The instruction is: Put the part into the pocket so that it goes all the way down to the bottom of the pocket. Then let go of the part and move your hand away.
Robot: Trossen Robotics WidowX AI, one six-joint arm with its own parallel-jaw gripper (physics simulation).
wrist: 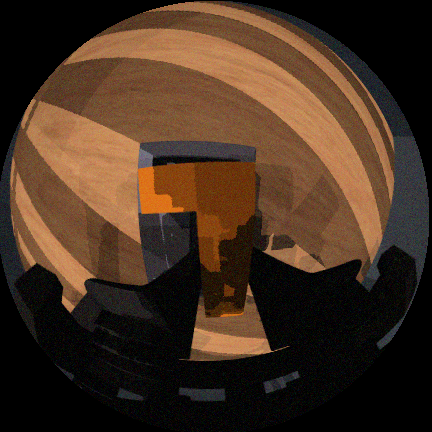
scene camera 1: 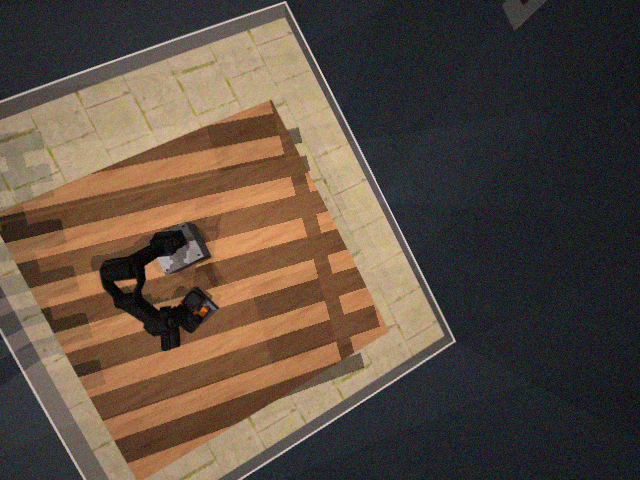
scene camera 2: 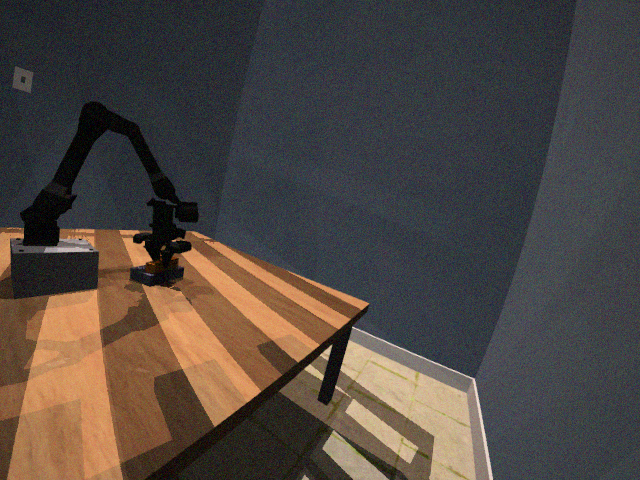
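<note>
The part is an orange L-shaped block. My gripper is shut on its long arm, and its short arm points left in the wrist view. The pocket is the hollow in a dark grey block on the table. The part is over the pocket block, with its top above the rim in scene camera 2. In the wrist view the part covers the right side of the block, and its short arm reaches across the left wall. The part's underside and most of the pocket floor are hidden.
The arm's grey base box stands near the pocket block on the striped wooden table. The arm arches from the base box to the pocket block. Dark shadows cross the table.
</note>
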